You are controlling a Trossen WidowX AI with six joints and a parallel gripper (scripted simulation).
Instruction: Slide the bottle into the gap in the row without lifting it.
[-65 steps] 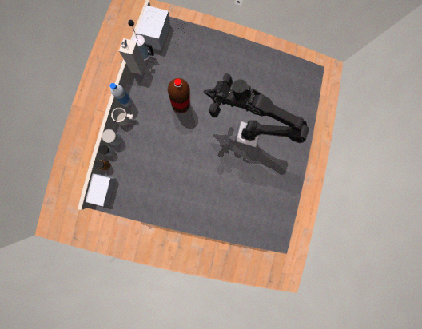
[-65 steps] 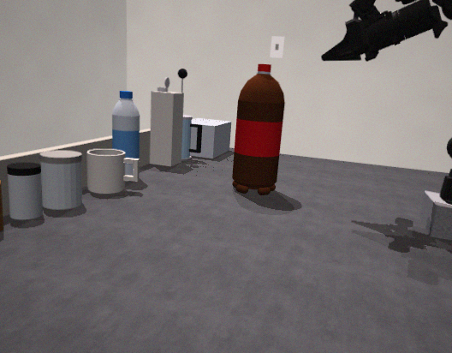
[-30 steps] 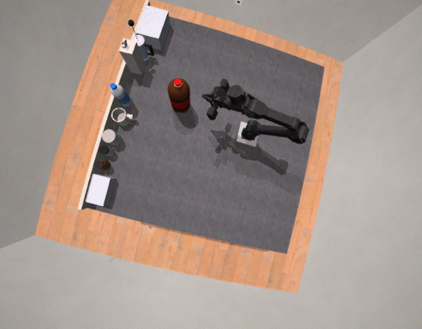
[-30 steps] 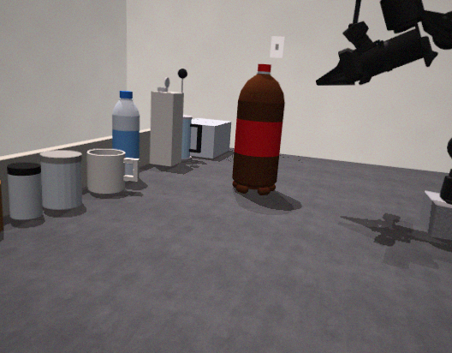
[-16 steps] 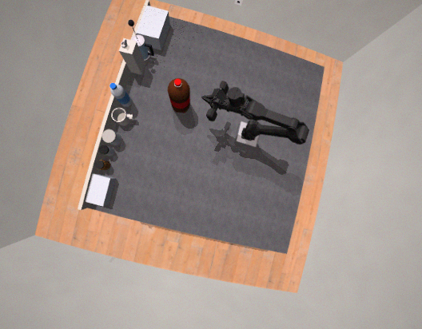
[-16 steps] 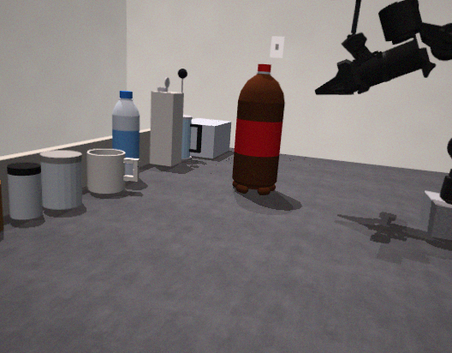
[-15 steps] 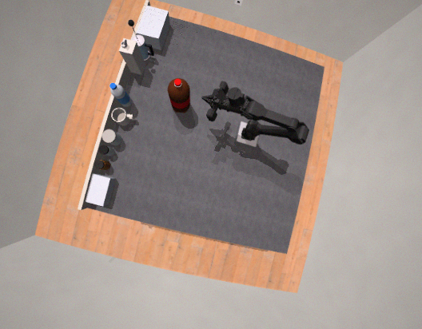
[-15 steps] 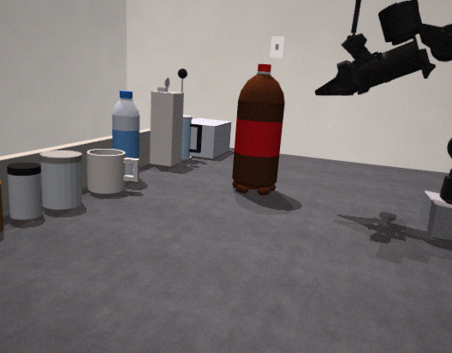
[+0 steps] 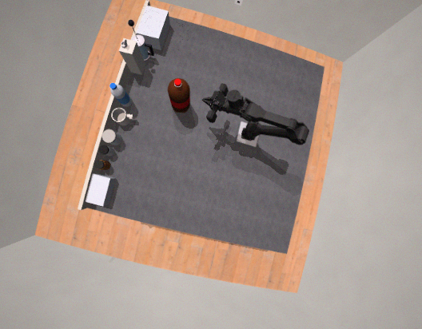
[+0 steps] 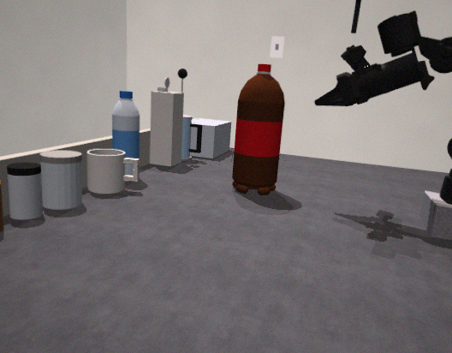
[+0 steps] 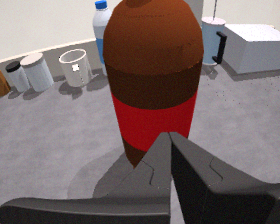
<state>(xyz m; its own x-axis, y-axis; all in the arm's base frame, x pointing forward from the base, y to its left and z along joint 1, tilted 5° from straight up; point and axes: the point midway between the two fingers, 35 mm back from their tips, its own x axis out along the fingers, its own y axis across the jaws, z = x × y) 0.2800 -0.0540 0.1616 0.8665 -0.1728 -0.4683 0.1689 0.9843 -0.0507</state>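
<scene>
My gripper is now 160 mm short of the brown cola bottle, 20 mm to the left of it and 90 mm above it. From my hand the other things lie so: white microwave-like box 440 mm ahead, 440 mm to the right, 180 mm below; blue-capped water bottle 480 mm ahead, 40 mm to the left, 130 mm below; blue pitcher 450 mm ahead, 280 mm to the right, 100 mm below.
</scene>
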